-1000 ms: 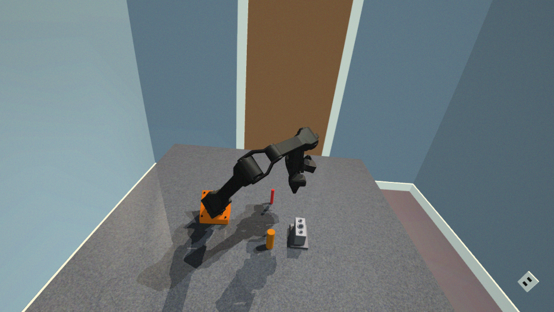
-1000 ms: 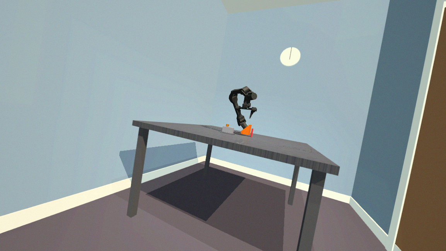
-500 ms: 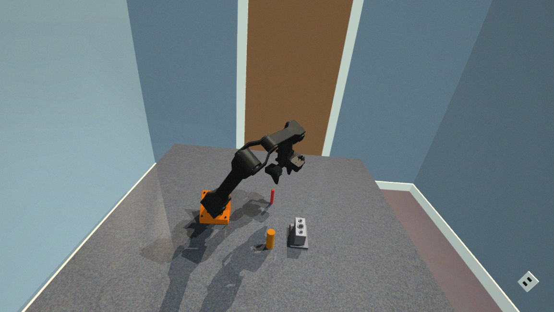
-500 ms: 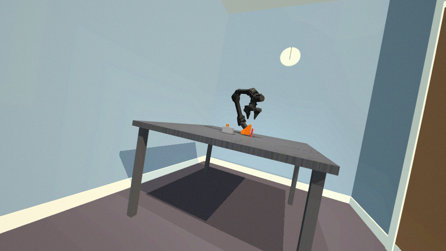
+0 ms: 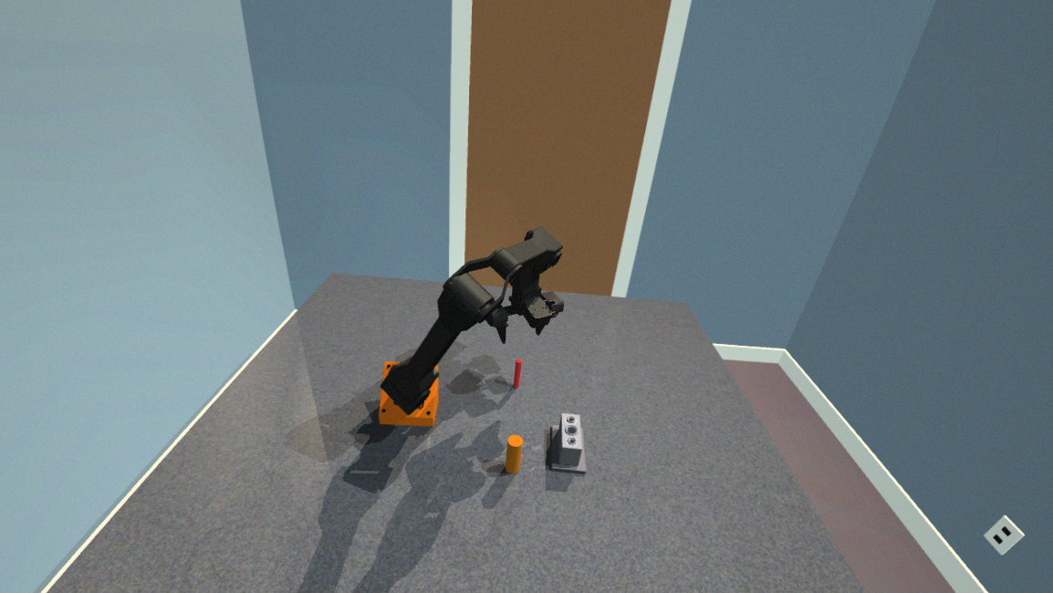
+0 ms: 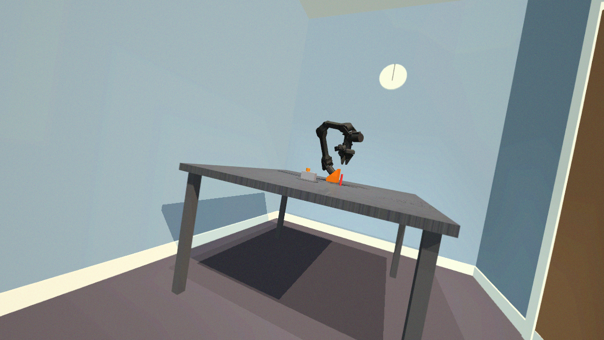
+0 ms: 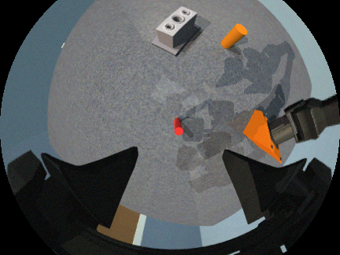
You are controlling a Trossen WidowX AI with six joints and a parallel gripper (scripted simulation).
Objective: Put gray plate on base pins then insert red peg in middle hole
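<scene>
The red peg is 110 mm below my gripper tip. From my gripper tip the other things lie so: base 190 mm to the right, 140 mm below, 120 mm ahead; then gray plate 190 mm to the right, 120 mm ahead, 100 mm below; then orange cylinder 250 mm to the right, 110 mm below.
</scene>
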